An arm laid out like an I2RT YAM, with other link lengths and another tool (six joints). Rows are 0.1 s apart.
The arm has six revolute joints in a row. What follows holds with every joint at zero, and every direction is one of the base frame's. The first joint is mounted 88.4 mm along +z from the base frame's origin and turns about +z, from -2.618 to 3.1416 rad. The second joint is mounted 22.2 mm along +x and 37.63 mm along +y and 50.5 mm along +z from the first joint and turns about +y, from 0 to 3.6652 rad. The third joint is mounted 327.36 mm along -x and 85.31 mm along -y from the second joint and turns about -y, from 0 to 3.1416 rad. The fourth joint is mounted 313.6 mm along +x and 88.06 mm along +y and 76.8 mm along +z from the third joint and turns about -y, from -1.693 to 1.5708 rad. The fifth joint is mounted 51.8 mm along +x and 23.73 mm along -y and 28.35 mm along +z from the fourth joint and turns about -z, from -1.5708 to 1.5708 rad. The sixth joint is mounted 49.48 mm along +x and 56.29 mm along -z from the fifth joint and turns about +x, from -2.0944 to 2.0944 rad. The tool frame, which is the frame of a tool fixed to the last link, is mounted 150 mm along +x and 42 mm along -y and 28 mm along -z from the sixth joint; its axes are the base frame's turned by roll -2.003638, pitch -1.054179 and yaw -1.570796 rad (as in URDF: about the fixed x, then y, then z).
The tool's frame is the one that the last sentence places.
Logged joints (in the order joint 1, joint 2, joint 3, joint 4, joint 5, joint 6), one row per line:
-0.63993 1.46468 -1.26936 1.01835 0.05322 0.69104
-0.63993 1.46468 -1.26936 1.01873 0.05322 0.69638
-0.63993 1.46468 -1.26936 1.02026 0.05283 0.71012
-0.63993 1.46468 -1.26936 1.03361 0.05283 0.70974
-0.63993 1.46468 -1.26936 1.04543 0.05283 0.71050
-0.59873 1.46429 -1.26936 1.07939 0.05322 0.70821
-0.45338 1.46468 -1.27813 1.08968 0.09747 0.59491
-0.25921 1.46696 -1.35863 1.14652 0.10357 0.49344
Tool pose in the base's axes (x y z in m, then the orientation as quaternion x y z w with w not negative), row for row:
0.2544 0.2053 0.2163 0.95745 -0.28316 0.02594 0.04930
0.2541 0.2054 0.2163 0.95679 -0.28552 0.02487 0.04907
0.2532 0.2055 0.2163 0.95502 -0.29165 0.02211 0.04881
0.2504 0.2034 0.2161 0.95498 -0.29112 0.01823 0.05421
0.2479 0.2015 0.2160 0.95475 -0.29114 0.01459 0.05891
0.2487 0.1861 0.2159 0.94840 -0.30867 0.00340 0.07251
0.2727 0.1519 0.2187 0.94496 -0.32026 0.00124 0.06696
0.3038 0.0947 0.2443 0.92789 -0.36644 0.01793 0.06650
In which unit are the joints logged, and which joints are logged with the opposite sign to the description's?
The joints are logged in radians. Opposite sign: joint 1, joint 3, joint 4, joint 5.
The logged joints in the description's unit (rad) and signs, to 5 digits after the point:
0.63993 1.46468 1.26936 -1.01835 -0.05322 0.69104
0.63993 1.46468 1.26936 -1.01873 -0.05322 0.69638
0.63993 1.46468 1.26936 -1.02026 -0.05283 0.71012
0.63993 1.46468 1.26936 -1.03361 -0.05283 0.70974
0.63993 1.46468 1.26936 -1.04543 -0.05283 0.71050
0.59873 1.46429 1.26936 -1.07939 -0.05322 0.70821
0.45338 1.46468 1.27813 -1.08968 -0.09747 0.59491
0.25921 1.46696 1.35863 -1.14652 -0.10357 0.49344

